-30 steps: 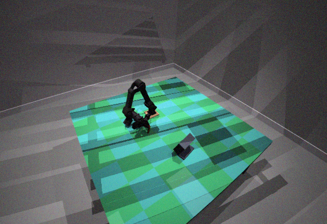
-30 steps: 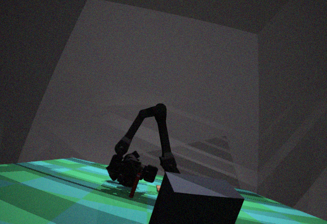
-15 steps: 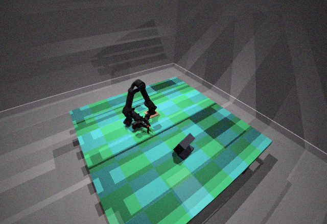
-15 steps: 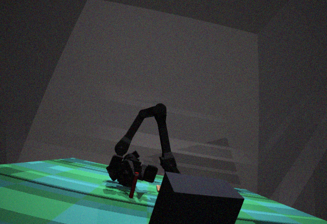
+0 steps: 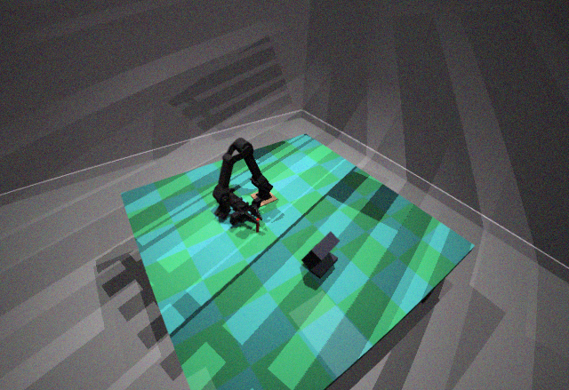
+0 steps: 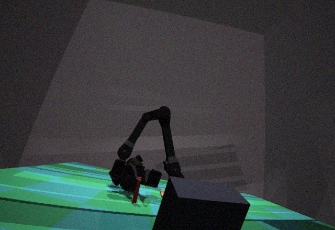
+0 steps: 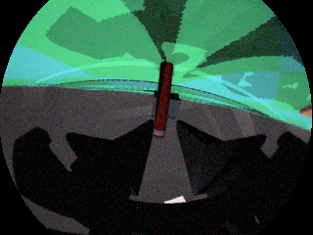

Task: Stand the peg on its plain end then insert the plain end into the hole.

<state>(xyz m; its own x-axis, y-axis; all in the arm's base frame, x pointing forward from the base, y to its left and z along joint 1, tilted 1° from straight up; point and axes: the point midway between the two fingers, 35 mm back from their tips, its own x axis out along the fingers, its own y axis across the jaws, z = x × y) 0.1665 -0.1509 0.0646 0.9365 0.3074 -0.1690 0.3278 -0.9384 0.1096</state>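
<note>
Now: gripper tip 10 mm to the left of the red peg and 10 mm above it. Also, from my gripper tip: sloped panel 280 mm ahead, 120 mm to the left, 10 mm above.
</note>
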